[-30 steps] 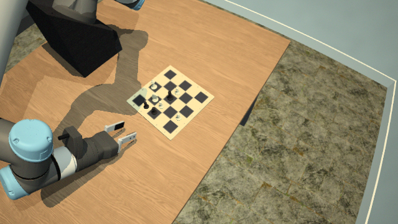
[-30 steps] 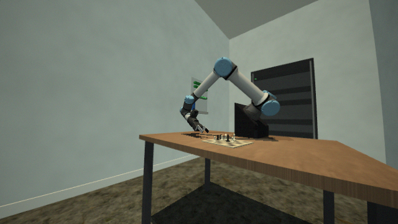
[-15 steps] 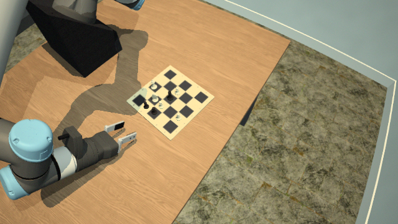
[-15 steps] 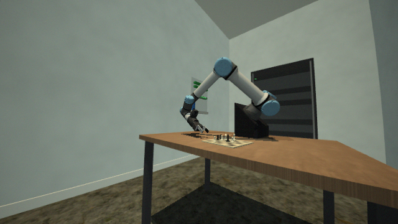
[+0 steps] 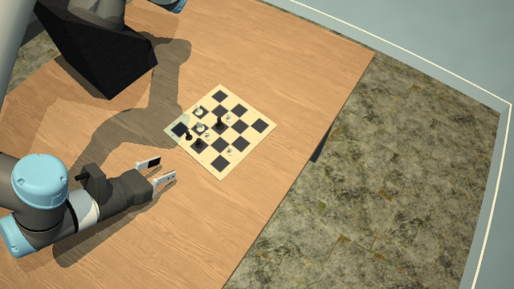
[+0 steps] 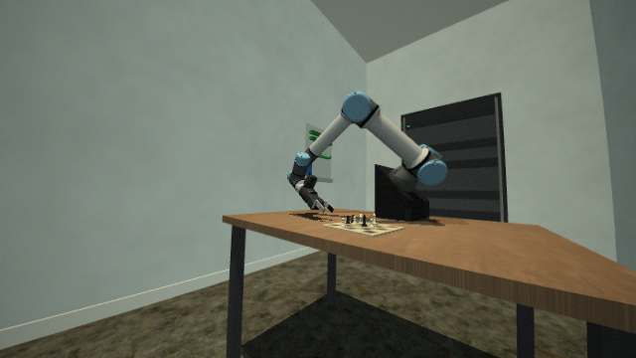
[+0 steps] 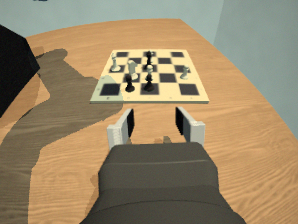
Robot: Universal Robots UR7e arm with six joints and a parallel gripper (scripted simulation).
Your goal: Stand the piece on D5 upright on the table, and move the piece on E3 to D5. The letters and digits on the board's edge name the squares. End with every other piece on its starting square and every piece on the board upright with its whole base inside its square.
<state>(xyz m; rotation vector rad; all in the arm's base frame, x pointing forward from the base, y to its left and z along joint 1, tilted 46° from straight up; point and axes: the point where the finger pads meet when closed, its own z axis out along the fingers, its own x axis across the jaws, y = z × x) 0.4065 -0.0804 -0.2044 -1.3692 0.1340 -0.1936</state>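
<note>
The chessboard lies 2 cm ahead of my hand, 19 cm to the left of it and 5 cm below it.
</note>
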